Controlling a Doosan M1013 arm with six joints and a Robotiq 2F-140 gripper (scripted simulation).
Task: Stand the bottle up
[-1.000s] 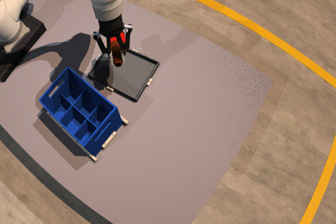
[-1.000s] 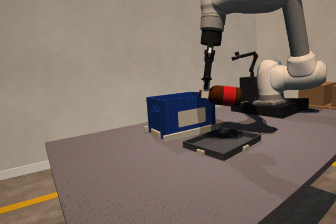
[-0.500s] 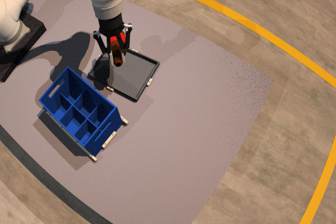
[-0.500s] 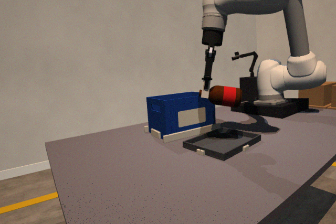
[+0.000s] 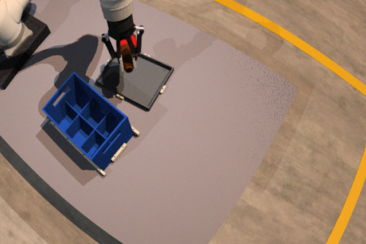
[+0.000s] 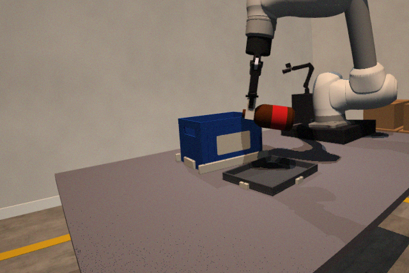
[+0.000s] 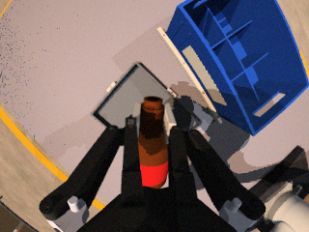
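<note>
Right now my hand is 4 cm past the bottle, 3 cm to the right of it and 3 cm above it. From my hand the other things lie so: dark tray 5 cm behind, 4 cm to the left, 21 cm below; blue crate 1 cm behind, 22 cm to the right, 14 cm below.
</note>
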